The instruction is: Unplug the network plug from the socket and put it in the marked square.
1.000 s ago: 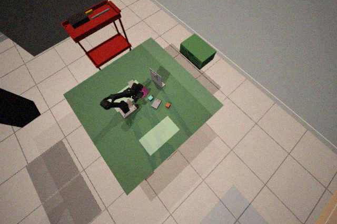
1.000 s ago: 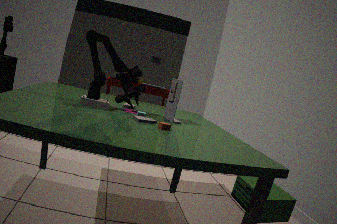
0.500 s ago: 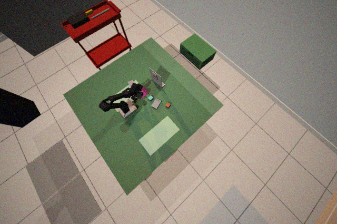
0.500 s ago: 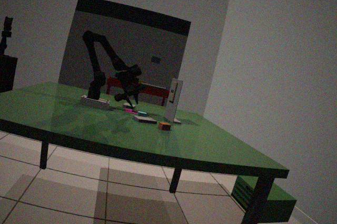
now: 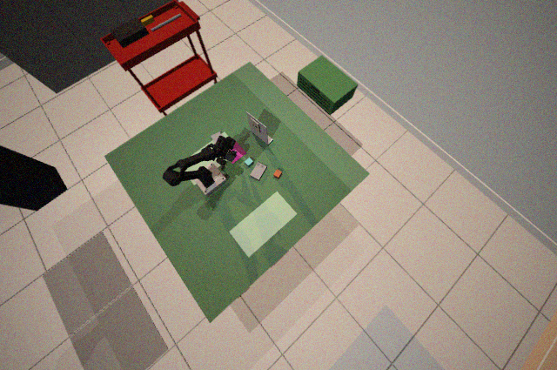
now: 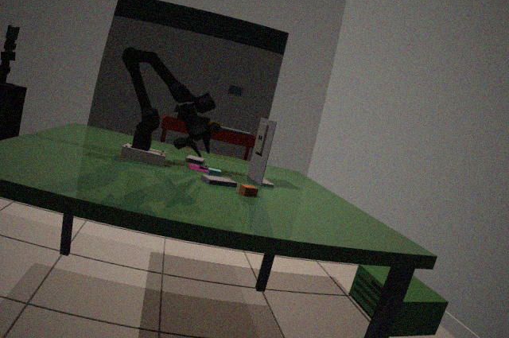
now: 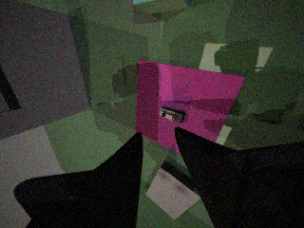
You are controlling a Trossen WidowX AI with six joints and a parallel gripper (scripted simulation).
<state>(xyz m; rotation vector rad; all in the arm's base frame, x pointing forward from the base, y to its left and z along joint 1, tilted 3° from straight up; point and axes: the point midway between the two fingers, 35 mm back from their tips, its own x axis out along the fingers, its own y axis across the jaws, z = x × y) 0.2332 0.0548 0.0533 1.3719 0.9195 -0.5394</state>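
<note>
Now: gripper tip 5 cm above the grey network plug and 1 cm short of it. Also, from my gripper tip: magenta marked square (5 cm below, 1 cm ahead); teal block (13 cm to the right, 4 cm below, 3 cm ahead); grey panel (22 cm ahead, 6 cm above, 2 cm to the right).
</note>
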